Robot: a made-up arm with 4 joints.
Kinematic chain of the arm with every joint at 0, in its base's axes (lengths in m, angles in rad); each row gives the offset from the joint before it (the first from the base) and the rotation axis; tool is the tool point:
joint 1: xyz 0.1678 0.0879 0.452 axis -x
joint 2: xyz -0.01 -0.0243 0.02 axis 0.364 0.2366 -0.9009
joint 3: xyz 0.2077 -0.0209 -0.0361 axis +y
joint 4: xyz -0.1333 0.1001 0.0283 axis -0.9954 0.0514 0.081
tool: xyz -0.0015 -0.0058 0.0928
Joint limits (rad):
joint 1: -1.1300..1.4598
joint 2: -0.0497..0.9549
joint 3: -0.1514..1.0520
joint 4: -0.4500..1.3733
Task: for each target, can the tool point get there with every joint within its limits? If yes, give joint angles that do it. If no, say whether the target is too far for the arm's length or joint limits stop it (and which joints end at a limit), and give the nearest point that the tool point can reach.
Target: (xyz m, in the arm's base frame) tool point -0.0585 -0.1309 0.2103
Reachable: no: joint limits stop it (at a limit: joint 1, joint 2, joint 4) | nearest point 0.2501 -0.0375 0.3901 | short by 0.369 m
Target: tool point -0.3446 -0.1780 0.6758
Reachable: no: too far | nearest point 0.2099 0.0408 0.5453 | short by 0.610 m
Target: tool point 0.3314 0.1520 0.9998
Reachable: no: too far | nearest point 0.3400 0.1151 0.6842 | short by 0.318 m
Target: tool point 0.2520 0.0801 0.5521
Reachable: yes | joints 0.2803 0.5886 0.0038 -0.2407
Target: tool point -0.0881 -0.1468 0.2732
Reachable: no: joint limits stop it (at a limit: joint 1, joint 2, joint 4) | nearest point 0.2389 -0.0222 0.4021 | short by 0.373 m
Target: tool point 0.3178 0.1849 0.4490
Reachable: yes | joints 1.1554 0.6449 0.1056 1.0184
